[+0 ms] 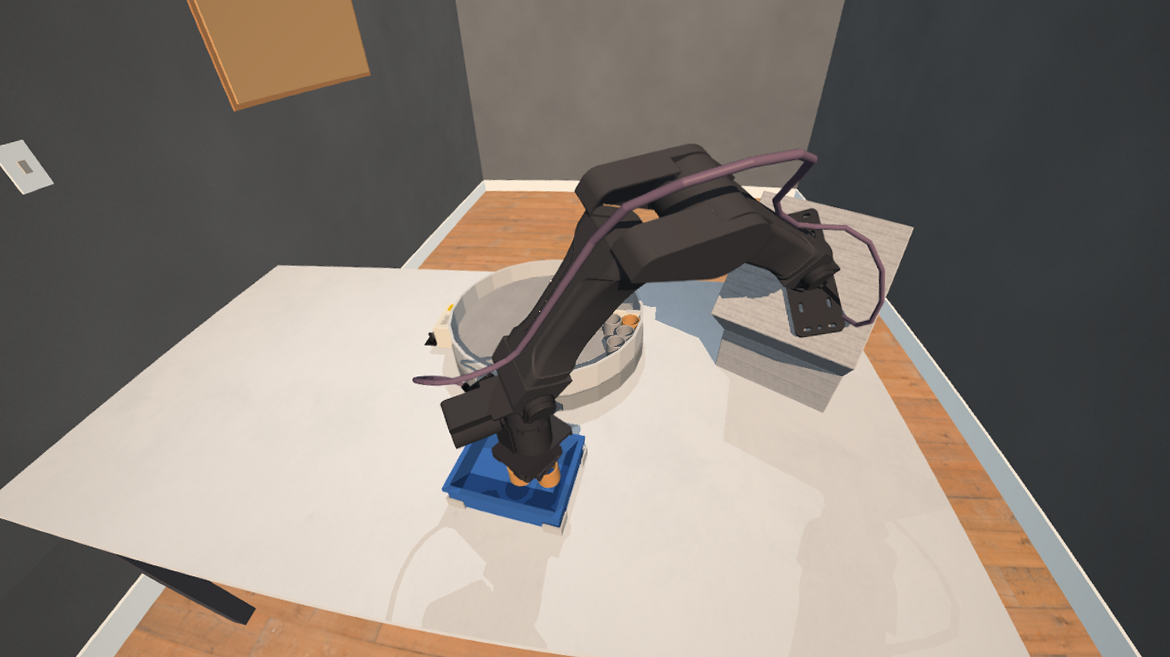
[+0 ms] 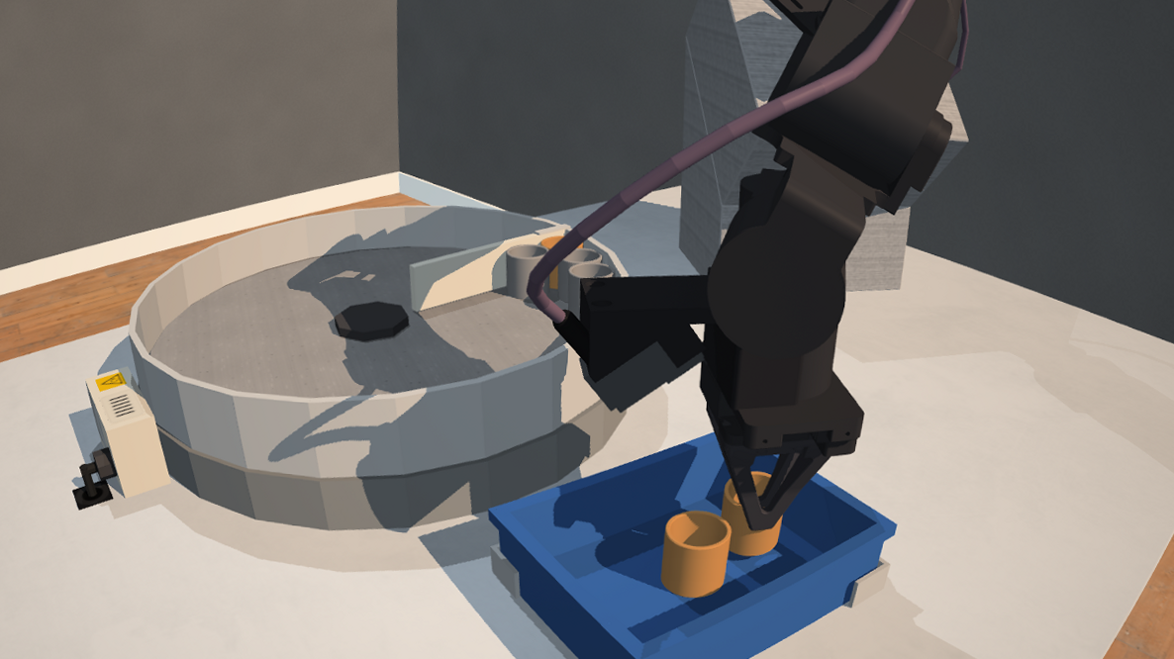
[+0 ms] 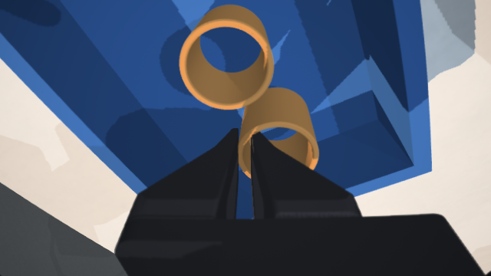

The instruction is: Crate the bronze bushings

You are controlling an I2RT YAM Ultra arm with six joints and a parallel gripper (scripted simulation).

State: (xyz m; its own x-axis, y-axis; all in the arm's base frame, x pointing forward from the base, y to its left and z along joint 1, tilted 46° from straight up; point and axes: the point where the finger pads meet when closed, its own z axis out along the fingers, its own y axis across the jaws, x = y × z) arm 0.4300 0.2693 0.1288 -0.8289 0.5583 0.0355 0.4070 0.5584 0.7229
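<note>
Now: the blue crate 40 mm ahead of my hand, 20 mm below it and 10 mm to the right of it. The rest, counted from my hand: round turntable (360 mm to the right, 100 mm ahead, 10 mm above).
</note>
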